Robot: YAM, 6 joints.
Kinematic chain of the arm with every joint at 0, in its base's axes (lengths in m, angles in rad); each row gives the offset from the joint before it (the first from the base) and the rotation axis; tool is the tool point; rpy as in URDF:
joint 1: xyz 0 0 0.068 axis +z
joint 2: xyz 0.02 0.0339 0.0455 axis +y
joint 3: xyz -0.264 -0.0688 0 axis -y
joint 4: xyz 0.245 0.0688 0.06 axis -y
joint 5: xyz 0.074 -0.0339 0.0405 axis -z
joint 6: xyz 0.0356 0 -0.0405 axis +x
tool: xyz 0 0 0 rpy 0 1.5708 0
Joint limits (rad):
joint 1: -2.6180..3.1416
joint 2: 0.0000..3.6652
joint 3: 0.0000..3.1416
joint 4: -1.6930..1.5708
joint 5: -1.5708..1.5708
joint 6: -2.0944..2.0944
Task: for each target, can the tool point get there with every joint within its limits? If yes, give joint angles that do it. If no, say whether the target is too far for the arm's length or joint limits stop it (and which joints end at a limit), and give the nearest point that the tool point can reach.
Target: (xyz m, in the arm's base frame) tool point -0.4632 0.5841 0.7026
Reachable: no: too far | nearest point -0.3143 0.3963 0.5080 | short by 0.309 m
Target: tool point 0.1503 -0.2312 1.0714
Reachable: no: too far | nearest point 0.0989 -0.1521 0.7182 | short by 0.366 m
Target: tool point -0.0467 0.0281 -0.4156
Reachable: no: joint limits stop it (at a limit: joint 2) | nearest point -0.0769 0.0463 -0.3436 | short by 0.080 m
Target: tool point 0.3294 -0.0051 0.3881
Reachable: yes | joints -0.0256 1.3754 1.1375 0.3759 -0.0929 0.9077
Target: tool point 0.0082 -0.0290 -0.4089
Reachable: no: joint limits stop it (at a limit: joint 2) | nearest point 0.0196 -0.0692 -0.3343 | short by 0.086 m
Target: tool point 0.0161 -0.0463 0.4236
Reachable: yes | joints 1.1354 0.4306 1.3286 -1.2514 1.2826 0.3122
